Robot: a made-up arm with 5 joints. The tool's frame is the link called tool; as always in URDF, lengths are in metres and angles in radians.
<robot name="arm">
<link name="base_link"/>
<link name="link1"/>
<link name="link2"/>
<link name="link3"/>
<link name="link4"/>
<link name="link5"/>
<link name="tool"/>
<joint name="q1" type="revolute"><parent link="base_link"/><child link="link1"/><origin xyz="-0.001 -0.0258 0.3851" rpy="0 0 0"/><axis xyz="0 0 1"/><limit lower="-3.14" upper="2.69"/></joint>
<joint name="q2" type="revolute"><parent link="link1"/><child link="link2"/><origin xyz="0.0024 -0.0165 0.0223" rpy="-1.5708 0 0"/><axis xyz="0 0 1"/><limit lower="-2.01" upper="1.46"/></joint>
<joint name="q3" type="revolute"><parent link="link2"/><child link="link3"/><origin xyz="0.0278 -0.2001 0.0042" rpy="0 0 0"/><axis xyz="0 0 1"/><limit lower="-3.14" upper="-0.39"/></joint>
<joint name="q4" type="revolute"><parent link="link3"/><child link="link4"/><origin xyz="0.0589 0.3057 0.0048" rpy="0 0 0"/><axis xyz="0 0 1"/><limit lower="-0.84" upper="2.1"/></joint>
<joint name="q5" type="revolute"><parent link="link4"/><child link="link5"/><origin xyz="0.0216 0.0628 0.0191" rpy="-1.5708 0 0"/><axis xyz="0 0 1"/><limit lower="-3.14" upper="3.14"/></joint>
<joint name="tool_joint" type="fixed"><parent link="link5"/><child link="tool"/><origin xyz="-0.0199 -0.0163 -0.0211" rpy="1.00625 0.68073 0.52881"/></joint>
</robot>
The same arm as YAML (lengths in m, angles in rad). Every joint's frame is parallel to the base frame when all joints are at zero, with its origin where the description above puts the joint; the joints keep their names.
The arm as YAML. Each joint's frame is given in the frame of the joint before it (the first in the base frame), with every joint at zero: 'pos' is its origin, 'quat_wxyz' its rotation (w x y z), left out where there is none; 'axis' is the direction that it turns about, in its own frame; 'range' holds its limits. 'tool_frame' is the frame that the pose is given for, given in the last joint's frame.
length_unit: m
angle_unit: rad
joints:
  - joint: q1
    pos: [-0.001, -0.0258, 0.3851]
    axis: [0.0, 0.0, 1.0]
    range: [-3.14, 2.69]
  - joint: q2
    pos: [0.0024, -0.0165, 0.0223]
    axis: [0.0, 1.0, 0.0]
    range: [-2.01, 1.46]
  - joint: q3
    pos: [0.0278, 0.0042, 0.2001]
    axis: [0.0, 1.0, 0.0]
    range: [-3.14, -0.39]
  - joint: q4
    pos: [0.0589, 0.0048, -0.3057]
    axis: [0.0, 1.0, 0.0]
    range: [-0.84, 2.1]
  - joint: q5
    pos: [0.0216, 0.0191, -0.0628]
    axis: [0.0, 0.0, -1.0]
    range: [-3.14, 3.14]
tool_frame:
  pos: [-0.0199, 0.0163, 0.0211]
  quat_wxyz: [0.362276, -0.839189, 0.060446, -0.401078]

